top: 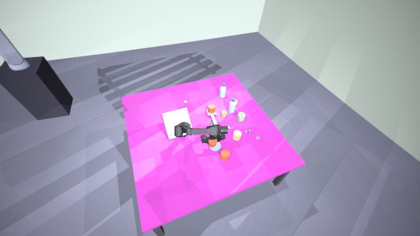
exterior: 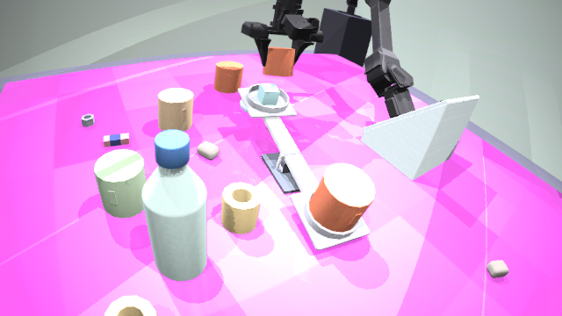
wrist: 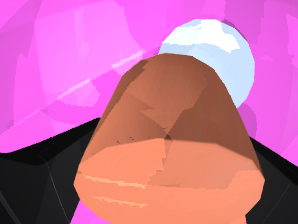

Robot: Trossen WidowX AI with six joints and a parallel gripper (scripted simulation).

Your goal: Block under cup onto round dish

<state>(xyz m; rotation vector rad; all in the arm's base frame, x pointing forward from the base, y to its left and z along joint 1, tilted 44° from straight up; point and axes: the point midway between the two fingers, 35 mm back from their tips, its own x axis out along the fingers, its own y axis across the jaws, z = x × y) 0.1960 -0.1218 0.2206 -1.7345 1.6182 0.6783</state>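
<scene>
Right now the light blue block is 10 cm ahead of my gripper tip, 13 cm to the left of it and 1 cm below it. Also, from my gripper tip: orange cup (2 cm to the right, 1 cm above); round dish (4 cm ahead, 2 cm to the left, 9 cm below); tan cup (25 cm ahead, 7 cm to the left, 6 cm below).
</scene>
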